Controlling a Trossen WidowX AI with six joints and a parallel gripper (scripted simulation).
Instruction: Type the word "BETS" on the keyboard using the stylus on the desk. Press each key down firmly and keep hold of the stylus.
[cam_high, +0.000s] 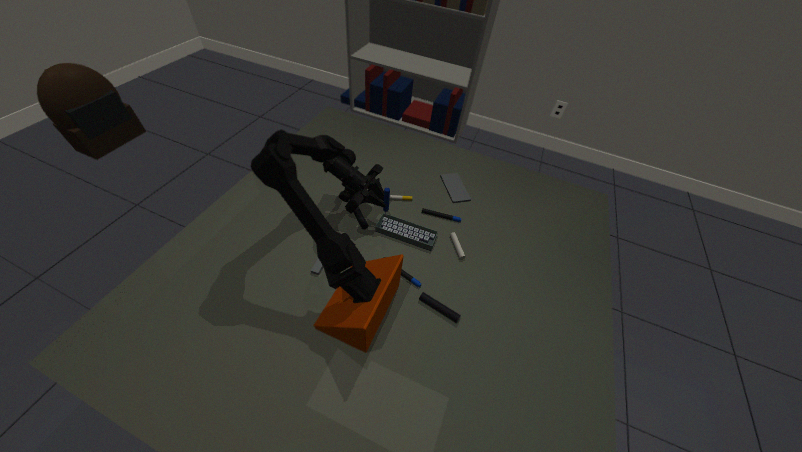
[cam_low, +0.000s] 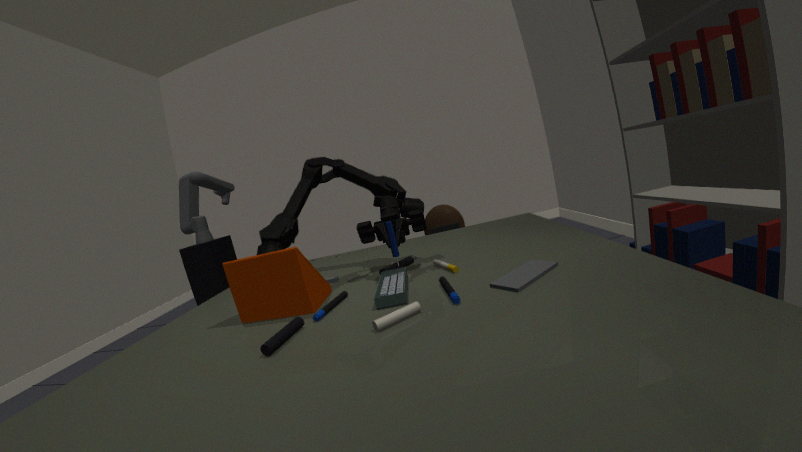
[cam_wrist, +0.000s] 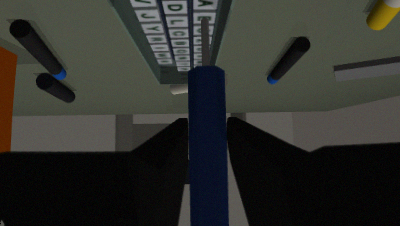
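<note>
Now: gripper tip 120 mm short of the yellow-tipped marker and 80 mm above it. From my gripper tip the other things lie so: blue stylus (10 mm below); white cylinder (250 mm to the right, 80 mm below); grey slab (270 mm ahead, 180 mm to the right, 90 mm below).
</note>
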